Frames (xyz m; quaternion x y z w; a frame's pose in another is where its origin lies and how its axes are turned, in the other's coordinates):
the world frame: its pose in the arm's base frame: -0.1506 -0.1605 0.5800 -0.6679 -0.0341 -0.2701 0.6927
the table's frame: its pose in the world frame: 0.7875 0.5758 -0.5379 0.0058 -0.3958 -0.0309 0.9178
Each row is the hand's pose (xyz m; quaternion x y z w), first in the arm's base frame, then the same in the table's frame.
Working: the arm's base frame: its pose in the table's frame: -0.1596 -0.0185 1.1534 0.7148 0.3277 0.0047 0.6178

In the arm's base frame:
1: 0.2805 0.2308 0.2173 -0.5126 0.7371 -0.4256 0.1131
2: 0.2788 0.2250 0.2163 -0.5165 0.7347 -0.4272 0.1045
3: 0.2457 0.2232 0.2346 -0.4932 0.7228 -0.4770 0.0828
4: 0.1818 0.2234 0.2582 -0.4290 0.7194 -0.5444 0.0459
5: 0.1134 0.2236 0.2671 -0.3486 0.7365 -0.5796 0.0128
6: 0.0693 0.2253 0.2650 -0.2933 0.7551 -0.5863 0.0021
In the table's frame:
1: 0.2569 -0.0817 1.1948 -0.3788 0.7942 0.4325 0.1968
2: 0.2524 -0.0815 1.1906 -0.3879 0.7910 0.4310 0.1951
3: 0.2331 -0.1133 1.1979 -0.4052 0.8123 0.3840 0.1691
4: 0.1928 -0.1644 1.2179 -0.4140 0.8466 0.3187 0.1019
5: 0.1428 -0.2047 1.2432 -0.3996 0.8718 0.2827 0.0185
6: 0.1081 -0.2238 1.2628 0.3754 -0.8849 -0.2737 0.0337

